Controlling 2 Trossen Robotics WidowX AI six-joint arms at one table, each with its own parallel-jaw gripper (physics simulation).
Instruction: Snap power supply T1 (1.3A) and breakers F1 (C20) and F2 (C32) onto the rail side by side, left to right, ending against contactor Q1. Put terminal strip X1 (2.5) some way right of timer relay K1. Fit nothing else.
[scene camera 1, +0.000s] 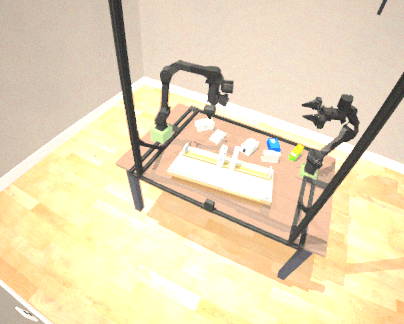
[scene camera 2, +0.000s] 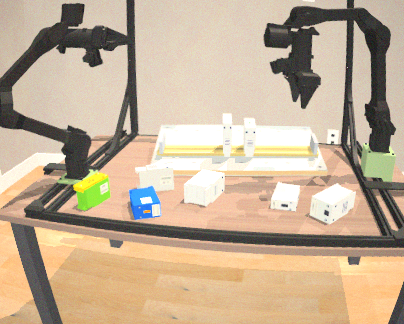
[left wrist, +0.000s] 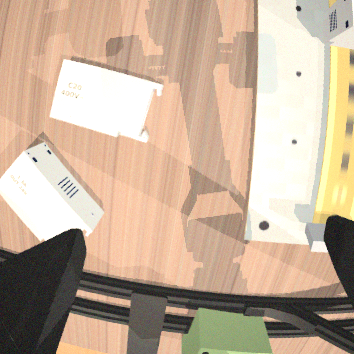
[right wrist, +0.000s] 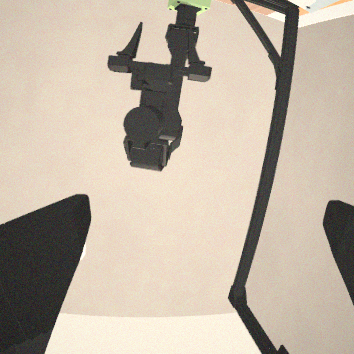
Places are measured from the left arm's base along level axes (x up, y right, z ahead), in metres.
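Pixels of known places: left gripper, fingertip midpoint: (scene camera 1: 211, 114) (scene camera 2: 298, 105) (left wrist: 207, 236) (right wrist: 165, 24); right gripper, fingertip midpoint: (scene camera 1: 301, 110) (scene camera 2: 133, 40) (right wrist: 212, 211); left arm's base, origin of the base link: (scene camera 1: 161, 127) (scene camera 2: 379, 149) (right wrist: 187, 7); right arm's base, origin of the base link: (scene camera 1: 309, 170) (scene camera 2: 77, 175).
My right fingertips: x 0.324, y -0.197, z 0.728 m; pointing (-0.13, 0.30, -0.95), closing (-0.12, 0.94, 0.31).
Note:
Ahead of a thing's pixels: the offset from my right fingertips to its top centre.
Power supply T1 {dx -0.368, dy -0.072, dz -0.565 m} (scene camera 1: 204, 125) (scene camera 2: 332, 202) (left wrist: 50, 190), a white block marked 1.3A, and white breaker F1 {dx -0.395, dy -0.025, dz -0.435 m} (scene camera 1: 217, 136) (scene camera 2: 286, 196) (left wrist: 105, 100), marked C20, lie on the table. White breaker F2 {dx -0.368, dy -0.050, dz -0.215 m} (scene camera 1: 250, 147) (scene camera 2: 204, 187) lies apart from them. A pale block {dx -0.354, dy -0.035, dz -0.064 m} (scene camera 1: 270, 156) (scene camera 2: 156, 178), label unreadable, may be X1. Two narrow upright modules {dx -0.266, dy +0.201, dz -0.294 m} (scene camera 1: 222, 156) (scene camera 2: 249, 137) stand apart on the yellow rail (scene camera 1: 255, 171) (scene camera 2: 285, 151), presumably Q1 and K1; labels are unreadable. My left gripper (scene camera 1: 209, 112) (scene camera 2: 299, 103) (left wrist: 207, 236) is open above the table. My right gripper (scene camera 1: 303, 111) (scene camera 2: 127, 39) (right wrist: 212, 211) is open, raised high.
A blue block {dx -0.383, dy -0.161, dz -0.083 m} (scene camera 1: 273, 144) (scene camera 2: 145, 203) and a green block with a yellow top {dx -0.354, dy -0.170, dz +0.068 m} (scene camera 1: 296, 152) (scene camera 2: 93, 192) lie near the right arm's base. The rail sits in a white tray {dx -0.316, dy +0.253, dz -0.251 m} (scene camera 1: 215, 182) (scene camera 2: 200, 164). A black frame with tall posts surrounds the work area.

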